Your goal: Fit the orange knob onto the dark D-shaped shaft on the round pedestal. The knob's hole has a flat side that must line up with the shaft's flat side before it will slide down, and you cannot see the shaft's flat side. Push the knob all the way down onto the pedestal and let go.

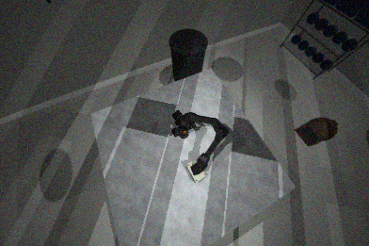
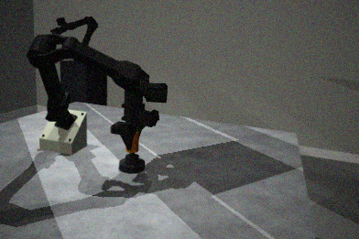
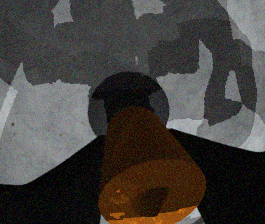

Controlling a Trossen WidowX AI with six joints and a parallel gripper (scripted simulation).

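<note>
Now: the orange knob 20 mm above my gripper tip. The rest, counted from my gripper tip: round pedestal: 40 mm below.
</note>
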